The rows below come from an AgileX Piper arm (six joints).
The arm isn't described. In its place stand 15 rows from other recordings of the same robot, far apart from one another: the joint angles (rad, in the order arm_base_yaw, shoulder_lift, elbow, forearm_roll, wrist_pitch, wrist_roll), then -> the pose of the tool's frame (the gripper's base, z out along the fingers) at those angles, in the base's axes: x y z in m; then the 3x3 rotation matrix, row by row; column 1 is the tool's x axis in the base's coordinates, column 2 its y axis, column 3 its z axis.
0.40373, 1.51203, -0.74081, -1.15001, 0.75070, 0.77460 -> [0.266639 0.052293 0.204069], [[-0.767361 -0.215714 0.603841], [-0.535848 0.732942 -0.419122], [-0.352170 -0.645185 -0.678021]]
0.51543, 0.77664, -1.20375, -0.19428, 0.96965, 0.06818 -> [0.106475 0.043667 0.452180], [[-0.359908 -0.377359 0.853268], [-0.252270 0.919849 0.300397], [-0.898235 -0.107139 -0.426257]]
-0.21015, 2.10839, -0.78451, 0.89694, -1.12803, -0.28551 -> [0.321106 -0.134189 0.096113], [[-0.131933 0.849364 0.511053], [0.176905 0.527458 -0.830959], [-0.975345 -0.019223 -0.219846]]
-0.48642, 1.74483, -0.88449, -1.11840, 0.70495, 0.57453 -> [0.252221 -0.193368 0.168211], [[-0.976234 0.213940 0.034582], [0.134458 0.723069 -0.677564], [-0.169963 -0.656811 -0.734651]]
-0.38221, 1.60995, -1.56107, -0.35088, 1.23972, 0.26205 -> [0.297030 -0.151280 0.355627], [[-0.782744 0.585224 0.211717], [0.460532 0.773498 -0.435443], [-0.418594 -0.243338 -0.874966]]
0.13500, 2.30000, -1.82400, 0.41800, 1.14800, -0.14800 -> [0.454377 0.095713 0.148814], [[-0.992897 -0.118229 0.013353], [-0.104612 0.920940 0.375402], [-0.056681 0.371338 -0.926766]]
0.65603, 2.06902, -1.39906, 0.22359, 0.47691, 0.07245 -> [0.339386 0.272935 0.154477], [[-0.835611 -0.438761 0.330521], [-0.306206 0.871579 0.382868], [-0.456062 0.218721 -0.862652]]
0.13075, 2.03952, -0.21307, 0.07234, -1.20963, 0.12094 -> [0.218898 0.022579 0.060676], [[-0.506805 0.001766 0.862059], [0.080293 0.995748 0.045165], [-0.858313 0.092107 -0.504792]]
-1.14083, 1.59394, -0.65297, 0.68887, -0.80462, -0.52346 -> [0.089712 -0.295624 0.215577], [[-0.078318 0.995590 -0.051639], [0.160830 -0.038502 -0.986231], [-0.983870 -0.085545 -0.157106]]
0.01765, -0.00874, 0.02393, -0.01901, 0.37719, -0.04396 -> [0.052587 0.000291 0.171780], [[-0.299109 -0.029451 0.953764], [-0.066883 0.997712 0.009833], [-0.951872 -0.060849 -0.300395]]
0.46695, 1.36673, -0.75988, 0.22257, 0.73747, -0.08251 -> [0.206423 0.119191 0.216685], [[-0.883596 -0.415419 0.216066], [-0.353123 0.894202 0.275149], [-0.307509 0.166822 -0.936808]]
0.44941, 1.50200, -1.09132, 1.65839, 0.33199, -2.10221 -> [0.299023 0.177030 0.323642], [[0.057744 -0.736040 0.674471], [-0.418275 0.595605 0.685785], [-0.906483 -0.321714 -0.273474]]
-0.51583, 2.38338, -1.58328, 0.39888, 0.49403, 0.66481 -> [0.417339 -0.217381 0.059302], [[-0.059386 0.904833 0.421604], [0.996566 0.078152 -0.027354], [-0.057700 0.418532 -0.906367]]
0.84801, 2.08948, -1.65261, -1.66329, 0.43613, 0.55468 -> [0.356369 0.346175 0.258944], [[0.285983 -0.361140 0.887576], [-0.909133 0.190444 0.370417], [-0.302806 -0.912858 -0.273860]]
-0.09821, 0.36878, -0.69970, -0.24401, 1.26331, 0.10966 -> [0.027871 -0.023802 0.316997], [[-0.729649 0.274274 0.626407], [0.105568 0.950237 -0.293097], [-0.675624 -0.147730 -0.722293]]
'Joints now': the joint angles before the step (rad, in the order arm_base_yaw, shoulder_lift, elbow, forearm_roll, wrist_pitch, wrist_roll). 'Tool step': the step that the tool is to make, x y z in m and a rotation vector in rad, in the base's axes. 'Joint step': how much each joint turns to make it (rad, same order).
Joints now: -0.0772, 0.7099, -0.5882, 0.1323, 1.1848, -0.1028
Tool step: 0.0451, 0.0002, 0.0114, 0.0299, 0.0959, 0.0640
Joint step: 0.0003, 0.2318, -0.1365, 0.0427, 0.0126, -0.0690
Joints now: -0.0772, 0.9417, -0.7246, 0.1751, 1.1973, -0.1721
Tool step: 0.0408, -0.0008, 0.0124, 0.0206, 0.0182, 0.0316
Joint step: 0.0001, 0.1659, -0.1407, 0.0279, 0.0010, -0.0368
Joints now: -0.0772, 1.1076, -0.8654, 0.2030, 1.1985, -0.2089
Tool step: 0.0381, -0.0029, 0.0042, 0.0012, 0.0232, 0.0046
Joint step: 0.0001, 0.1480, -0.1244, 0.0004, 0.0006, -0.0047
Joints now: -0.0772, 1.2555, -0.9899, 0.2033, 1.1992, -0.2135
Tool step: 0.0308, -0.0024, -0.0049, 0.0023, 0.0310, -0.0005
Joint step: 0.0000, 0.1221, -0.0882, 0.0000, -0.0029, -0.0001
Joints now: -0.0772, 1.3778, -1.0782, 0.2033, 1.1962, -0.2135
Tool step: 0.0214, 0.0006, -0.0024, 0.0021, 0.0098, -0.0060
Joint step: 0.0087, 0.0787, -0.0680, -0.0009, -0.0036, 0.0146
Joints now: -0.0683, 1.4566, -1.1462, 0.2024, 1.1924, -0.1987
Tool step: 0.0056, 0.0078, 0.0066, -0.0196, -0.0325, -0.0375
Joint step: 0.0400, 0.0032, -0.0286, -0.0329, -0.0226, 0.0830
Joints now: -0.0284, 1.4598, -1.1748, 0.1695, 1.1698, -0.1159
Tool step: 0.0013, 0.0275, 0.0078, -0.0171, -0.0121, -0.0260
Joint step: 0.1146, 0.0001, -0.0311, -0.0524, -0.0010, 0.1551
